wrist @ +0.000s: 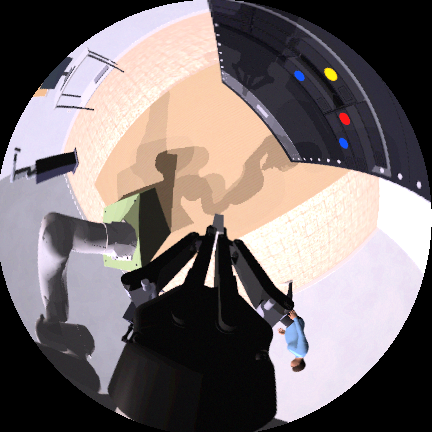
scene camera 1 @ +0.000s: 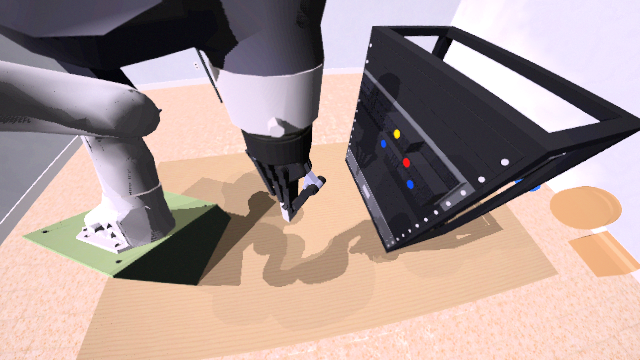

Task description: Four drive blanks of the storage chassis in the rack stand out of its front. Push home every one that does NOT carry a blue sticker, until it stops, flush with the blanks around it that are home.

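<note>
The storage chassis (scene camera 1: 363, 188) (wrist: 263, 111) sits in the black rack (scene camera 1: 555, 142), its dark front facing the arm. Blanks with a yellow sticker (scene camera 1: 397, 134) (wrist: 330, 74), a red sticker (scene camera 1: 406, 162) (wrist: 344, 118) and two blue stickers, one blue (scene camera 1: 383, 143) (wrist: 299, 76) and another blue (scene camera 1: 410, 184) (wrist: 343, 143), show on it. Dark blocks stand out near the yellow sticker and at the near end; how far each blank stands out is hard to tell. My gripper (scene camera 1: 287, 218) (wrist: 217, 220) is shut and empty, in front of the rack and apart from it.
The arm's base stands on a green plinth (scene camera 1: 65, 245) (wrist: 114, 212) on the wood-patterned mat (scene camera 1: 310, 320) (wrist: 130, 160). A round orange stool (scene camera 1: 582, 206) is right of the rack. The wrist view shows a trolley (wrist: 89, 50) and a person in blue (wrist: 297, 340).
</note>
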